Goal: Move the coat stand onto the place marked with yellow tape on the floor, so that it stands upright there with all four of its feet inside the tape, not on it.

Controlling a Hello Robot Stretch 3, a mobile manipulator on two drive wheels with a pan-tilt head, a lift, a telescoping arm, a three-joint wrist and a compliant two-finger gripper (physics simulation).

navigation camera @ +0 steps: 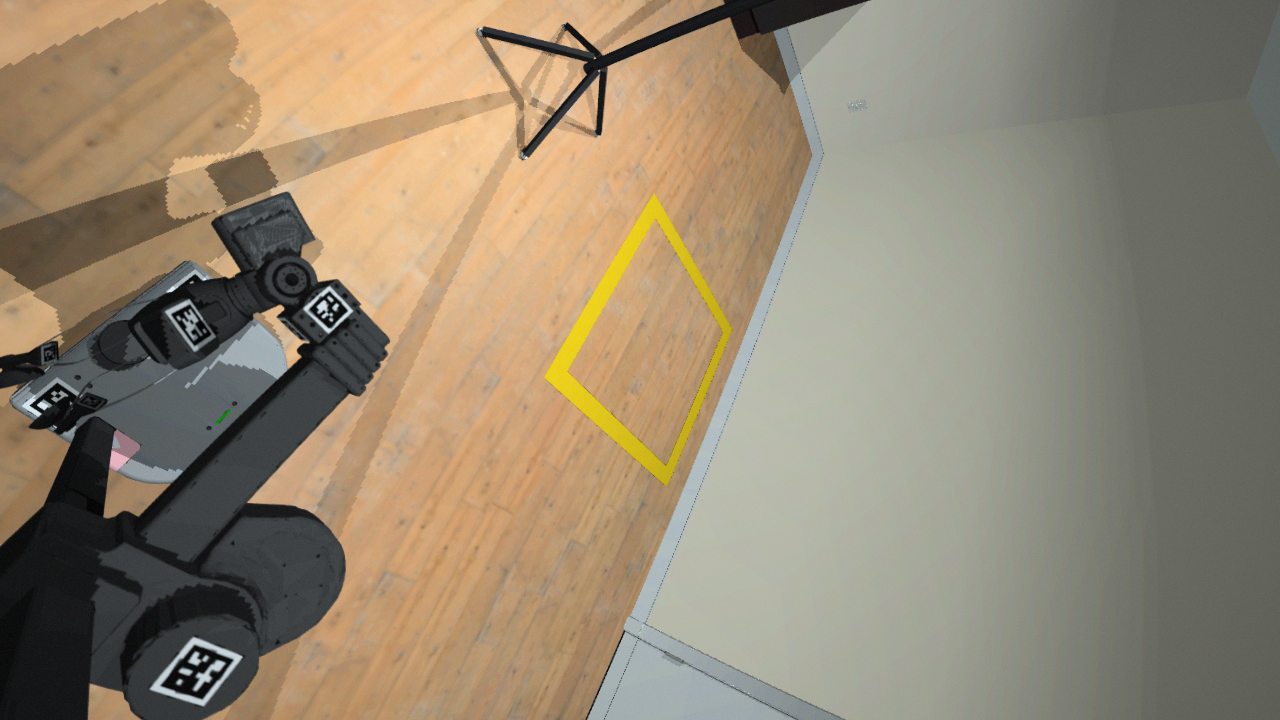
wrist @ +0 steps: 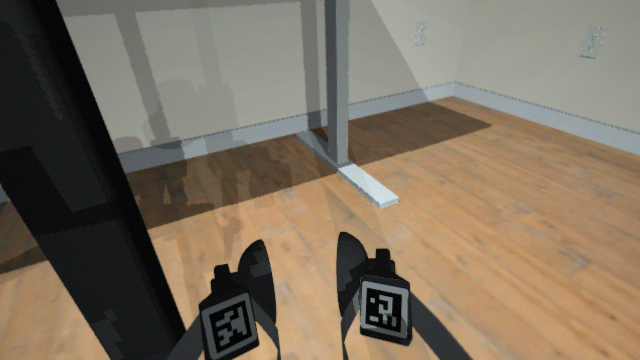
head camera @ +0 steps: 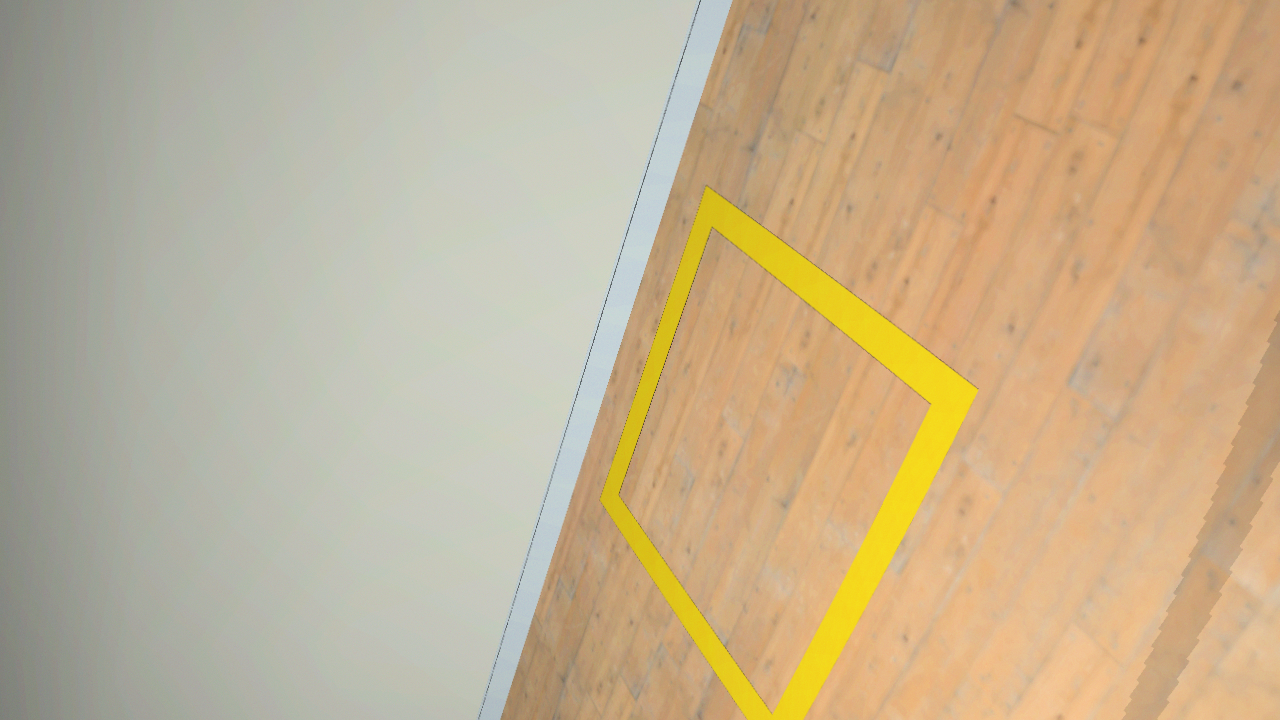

The same spot on a yellow tape square: [navigation camera: 557, 375] is [head camera: 950, 395].
